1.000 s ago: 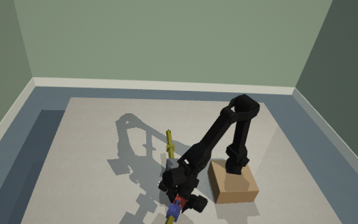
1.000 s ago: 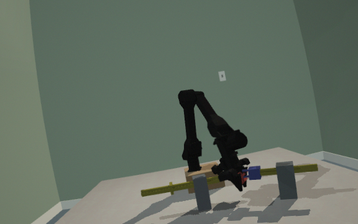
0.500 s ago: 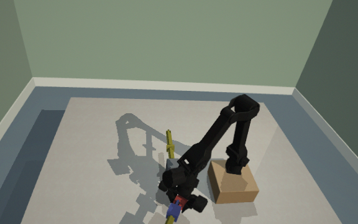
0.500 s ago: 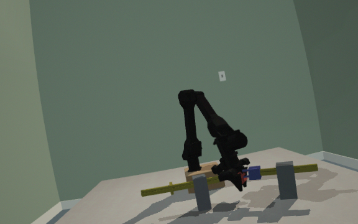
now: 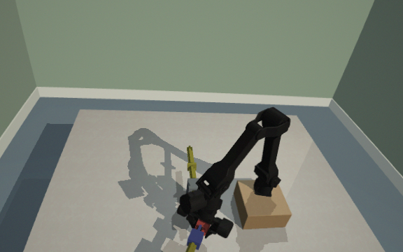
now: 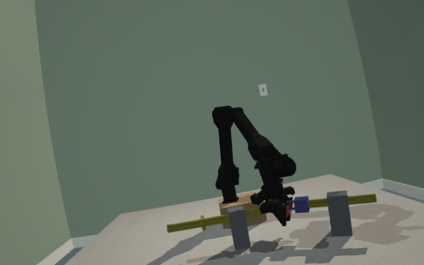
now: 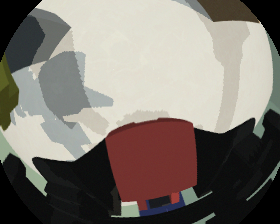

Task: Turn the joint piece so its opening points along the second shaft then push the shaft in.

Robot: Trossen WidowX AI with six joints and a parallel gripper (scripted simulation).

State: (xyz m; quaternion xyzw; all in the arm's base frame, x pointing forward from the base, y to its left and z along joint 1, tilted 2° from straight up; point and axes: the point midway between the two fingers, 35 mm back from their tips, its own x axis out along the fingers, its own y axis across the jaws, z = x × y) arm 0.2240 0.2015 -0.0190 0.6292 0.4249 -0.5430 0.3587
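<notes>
Now: gripper tip 4 cm below the red square joint piece.
</notes>
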